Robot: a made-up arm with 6 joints. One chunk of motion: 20 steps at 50 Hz.
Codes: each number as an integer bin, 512 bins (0 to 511) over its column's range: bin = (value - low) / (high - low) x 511, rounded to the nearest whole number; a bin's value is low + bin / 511 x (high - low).
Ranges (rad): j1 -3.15..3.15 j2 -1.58..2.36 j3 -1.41..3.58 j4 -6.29..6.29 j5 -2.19..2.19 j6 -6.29..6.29
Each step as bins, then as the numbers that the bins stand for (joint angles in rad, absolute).
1 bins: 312 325 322 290 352 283
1 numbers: 0.6966 0.9259 1.7344 0.8493 0.8271 0.6770
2 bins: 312 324 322 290 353 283
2 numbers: 0.6966 0.9182 1.7344 0.8493 0.8357 0.6770
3 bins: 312 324 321 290 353 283
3 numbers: 0.6966 0.9182 1.7246 0.8493 0.8357 0.6770
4 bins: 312 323 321 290 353 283
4 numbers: 0.6966 0.9105 1.7246 0.8493 0.8357 0.6770
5 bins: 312 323 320 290 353 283
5 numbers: 0.6966 0.9105 1.7149 0.8493 0.8357 0.6770
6 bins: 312 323 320 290 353 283
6 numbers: 0.6966 0.9105 1.7149 0.8493 0.8357 0.6770
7 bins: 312 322 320 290 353 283
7 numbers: 0.6966 0.9027 1.7149 0.8493 0.8357 0.6770
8 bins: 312 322 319 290 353 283
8 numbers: 0.6966 0.9027 1.7051 0.8493 0.8357 0.6770
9 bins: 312 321 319 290 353 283
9 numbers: 0.6966 0.8950 1.7051 0.8493 0.8357 0.6770
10 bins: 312 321 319 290 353 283
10 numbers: 0.6966 0.8950 1.7051 0.8493 0.8357 0.6770
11 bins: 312 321 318 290 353 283
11 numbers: 0.6966 0.8950 1.6953 0.8493 0.8357 0.6770
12 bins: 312 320 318 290 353 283
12 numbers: 0.6966 0.8873 1.6953 0.8493 0.8357 0.6770
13 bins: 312 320 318 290 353 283
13 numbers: 0.6966 0.8873 1.6953 0.8493 0.8357 0.6770
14 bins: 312 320 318 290 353 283
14 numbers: 0.6966 0.8873 1.6953 0.8493 0.8357 0.6770
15 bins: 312 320 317 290 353 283
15 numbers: 0.6966 0.8873 1.6856 0.8493 0.8357 0.6770
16 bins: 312 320 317 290 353 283
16 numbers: 0.6966 0.8873 1.6856 0.8493 0.8357 0.6770
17 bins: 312 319 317 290 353 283
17 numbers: 0.6966 0.8796 1.6856 0.8493 0.8357 0.6770
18 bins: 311 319 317 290 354 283
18 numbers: 0.6842 0.8796 1.6856 0.8493 0.8443 0.6770
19 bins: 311 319 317 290 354 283
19 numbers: 0.6842 0.8796 1.6856 0.8493 0.8443 0.6770
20 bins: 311 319 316 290 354 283
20 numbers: 0.6842 0.8796 1.6758 0.8493 0.8443 0.6770
